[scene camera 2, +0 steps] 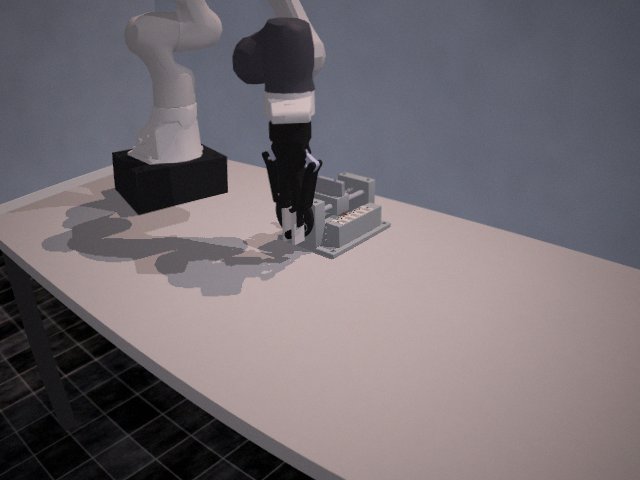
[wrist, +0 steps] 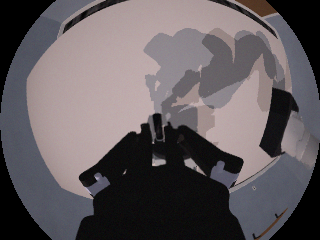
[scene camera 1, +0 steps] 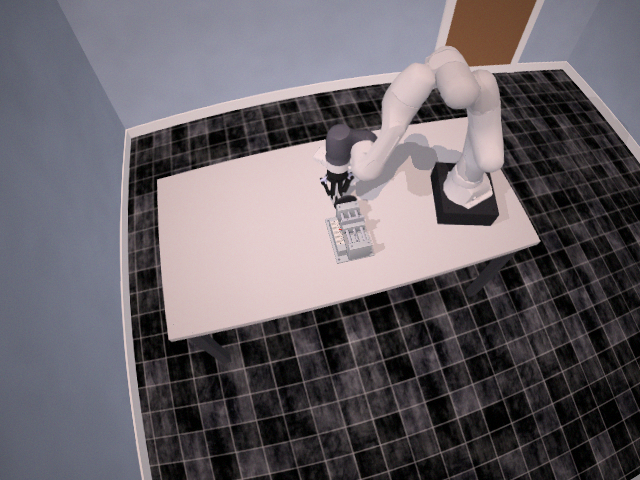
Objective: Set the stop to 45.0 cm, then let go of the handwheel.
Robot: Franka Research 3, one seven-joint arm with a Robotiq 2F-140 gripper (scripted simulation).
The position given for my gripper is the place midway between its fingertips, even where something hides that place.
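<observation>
There is my gripper [scene camera 2: 293,240], which I can see. The wrist view gives me my gripper [wrist: 157,121] too.
</observation>
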